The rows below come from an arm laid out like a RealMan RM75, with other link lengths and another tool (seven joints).
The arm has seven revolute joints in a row. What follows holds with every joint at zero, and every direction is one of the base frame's. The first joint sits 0.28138 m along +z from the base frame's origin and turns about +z. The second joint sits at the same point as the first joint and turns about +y. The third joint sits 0.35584 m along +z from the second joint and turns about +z. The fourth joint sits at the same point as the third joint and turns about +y. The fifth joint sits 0.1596 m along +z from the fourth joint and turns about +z. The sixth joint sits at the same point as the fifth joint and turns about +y. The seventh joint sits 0.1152 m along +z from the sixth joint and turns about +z. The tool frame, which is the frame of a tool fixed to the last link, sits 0.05 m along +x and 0.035 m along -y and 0.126 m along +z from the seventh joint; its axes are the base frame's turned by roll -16.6, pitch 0 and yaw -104.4 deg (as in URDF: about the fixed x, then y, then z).
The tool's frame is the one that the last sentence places.
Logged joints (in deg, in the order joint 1, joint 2, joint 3, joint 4, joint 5, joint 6, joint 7), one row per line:
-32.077 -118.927 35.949 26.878 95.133 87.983 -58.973
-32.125 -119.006 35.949 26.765 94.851 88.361 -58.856
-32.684 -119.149 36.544 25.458 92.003 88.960 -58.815
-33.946 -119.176 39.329 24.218 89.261 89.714 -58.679
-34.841 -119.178 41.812 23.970 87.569 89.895 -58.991
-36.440 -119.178 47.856 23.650 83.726 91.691 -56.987
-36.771 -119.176 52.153 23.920 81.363 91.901 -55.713
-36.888 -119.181 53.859 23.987 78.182 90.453 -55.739
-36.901 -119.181 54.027 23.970 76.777 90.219 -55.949
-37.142 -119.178 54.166 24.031 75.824 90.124 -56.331
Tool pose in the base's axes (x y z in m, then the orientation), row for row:
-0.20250 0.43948 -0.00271 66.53 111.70 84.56
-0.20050 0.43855 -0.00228 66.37 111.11 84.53
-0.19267 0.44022 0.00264 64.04 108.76 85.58
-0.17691 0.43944 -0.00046 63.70 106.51 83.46
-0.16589 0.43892 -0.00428 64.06 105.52 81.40
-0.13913 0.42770 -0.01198 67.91 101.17 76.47
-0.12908 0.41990 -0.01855 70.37 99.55 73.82
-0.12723 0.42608 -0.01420 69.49 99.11 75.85
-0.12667 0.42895 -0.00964 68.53 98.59 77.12
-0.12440 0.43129 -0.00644 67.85 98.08 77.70
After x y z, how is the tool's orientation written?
As a rotation vector, in degrees.
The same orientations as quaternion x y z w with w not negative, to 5 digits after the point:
0.41888 0.70327 0.53240 0.21566
0.41883 0.70117 0.53343 0.22000
0.40791 0.69277 0.54512 0.23775
0.41098 0.68718 0.53847 0.26254
0.41631 0.68575 0.52900 0.27677
0.44878 0.66858 0.50535 0.31020
0.46758 0.66147 0.49051 0.32129
0.46112 0.65767 0.50333 0.31858
0.45502 0.65461 0.51205 0.31977
0.45116 0.65218 0.51666 0.32276

